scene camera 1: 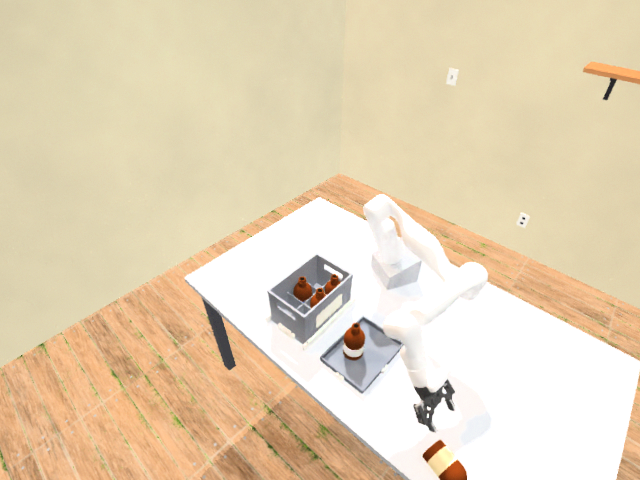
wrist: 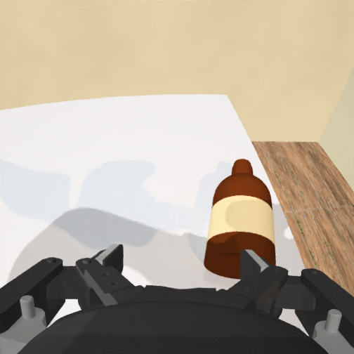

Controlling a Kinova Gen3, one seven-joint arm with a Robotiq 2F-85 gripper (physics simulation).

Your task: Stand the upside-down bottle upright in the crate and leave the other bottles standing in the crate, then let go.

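Frame: origin at the arm's base, x ahead, y left, z up, level; millimetres.
Seen in the pictures: gripper, fingertip midpoint: [scene camera 1: 443, 420]; arm's base, link origin: [scene camera 1: 391, 256].
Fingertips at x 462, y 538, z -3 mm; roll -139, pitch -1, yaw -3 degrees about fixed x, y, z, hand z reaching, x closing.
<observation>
Offsets run from my fingertips to a thing's middle. "spot": to the spot under its first point. Level surfaces: height alone.
A brown bottle with a cream label {78 mm ahead, 90 mm left, 62 mm down} [scene camera 1: 440, 459] [wrist: 241, 217] lies on its side near the table's edge; its lower end is cut off in the scene view. In the wrist view its neck points away and its base is near the right finger. My gripper [scene camera 1: 443, 418] [wrist: 181, 260] is open and empty, above the table and apart from this bottle. The grey crate {57 mm back, 619 mm right, 12 mm down} [scene camera 1: 310, 326] holds brown bottles {52 mm back, 664 mm right, 14 mm down} [scene camera 1: 302, 290] {149 mm back, 586 mm right, 14 mm down} [scene camera 1: 332, 285] {59 mm back, 574 mm right, 14 mm down} [scene camera 1: 317, 299], necks up, their lower parts hidden by its walls. Another brown bottle {36 mm back, 377 mm right, 17 mm down} [scene camera 1: 354, 341] stands upright, neck up, on the grey tray {spot: 99 mm back, 304 mm right, 94 mm down} [scene camera 1: 379, 353].
The tray lies on the white table {99 mm down} [scene camera 1: 522, 361] between the crate and my gripper. The arm's base block [scene camera 1: 397, 271] stands behind the tray. The wooden floor [wrist: 300, 200] shows beyond the table edge, close to the lying bottle.
</observation>
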